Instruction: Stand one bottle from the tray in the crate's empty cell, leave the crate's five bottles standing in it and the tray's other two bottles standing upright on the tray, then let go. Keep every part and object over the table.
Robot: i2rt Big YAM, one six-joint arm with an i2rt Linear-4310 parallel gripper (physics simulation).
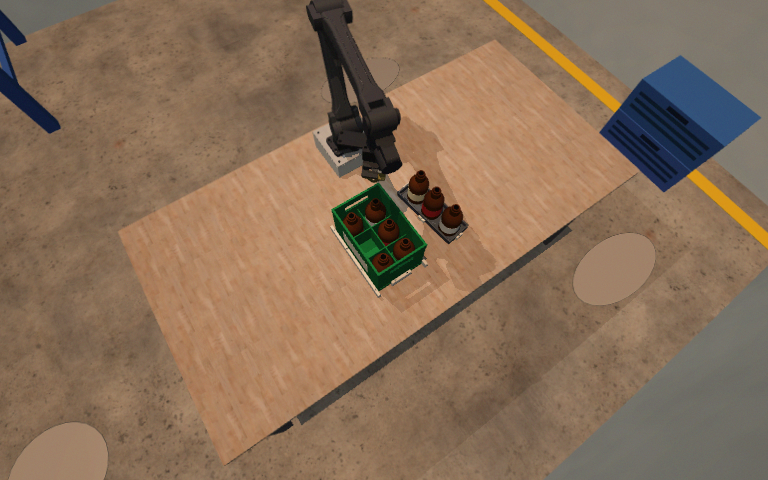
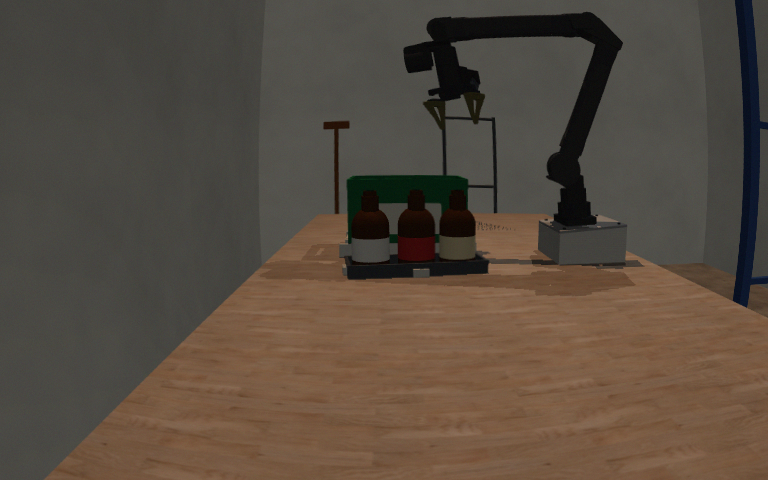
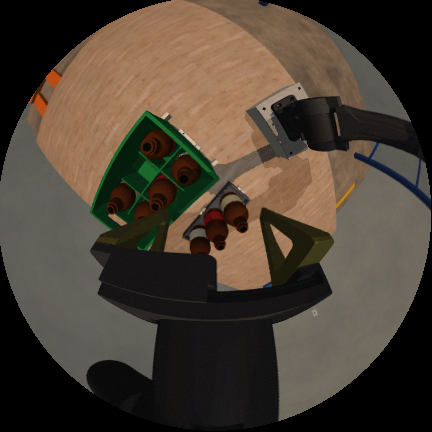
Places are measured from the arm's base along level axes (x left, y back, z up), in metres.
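Where they show: gripper, fingertip midpoint: (image 1: 375, 167) (image 2: 459, 126) (image 3: 214, 212); arm's base, link origin: (image 2: 574, 221) (image 3: 290, 117).
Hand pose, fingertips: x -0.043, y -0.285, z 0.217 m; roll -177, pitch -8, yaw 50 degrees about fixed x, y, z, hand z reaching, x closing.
Note:
Each offset is from my fingertips to the centre of the thing. "*": to the spot under its first point. Level surfaces: height alone.
The green crate {dx -0.068, dy -0.123, dz -0.211 m} (image 1: 400, 279) (image 2: 407, 182) (image 3: 192, 156) holds several brown bottles standing in its cells. Its empty cell {* dx -0.091, dy -0.103, dz -0.290 m} (image 1: 369, 245) (image 3: 148, 169) is in the middle of the long side away from the tray. The dark tray {dx +0.183, dy -0.108, dz -0.286 m} (image 1: 451, 240) (image 2: 416, 268) (image 3: 245, 194) is beside the crate. On it stand upright a cream-label bottle {dx +0.173, dy -0.025, dz -0.216 m} (image 1: 418, 185) (image 2: 457, 232) (image 3: 235, 211), a red-label bottle {dx +0.180, dy -0.108, dz -0.216 m} (image 1: 433, 201) (image 2: 416, 232) (image 3: 216, 228) and a white-label bottle {dx +0.194, dy -0.197, dz -0.216 m} (image 1: 451, 218) (image 2: 370, 233) (image 3: 200, 242). My gripper (image 2: 458, 125) (image 3: 214, 212) is open and empty, high above crate and tray level.
The wooden table {dz -0.298 m} (image 1: 254, 316) (image 2: 396, 367) (image 3: 195, 60) carries everything. The arm's grey base (image 1: 340, 163) (image 2: 591, 244) (image 3: 272, 122) is at the table edge near the crate. Pale strips {* dx -0.169, dy -0.143, dz -0.269 m} (image 1: 356, 263) lie along the crate's foot. A blue cabinet (image 1: 679, 121) stands beyond the table.

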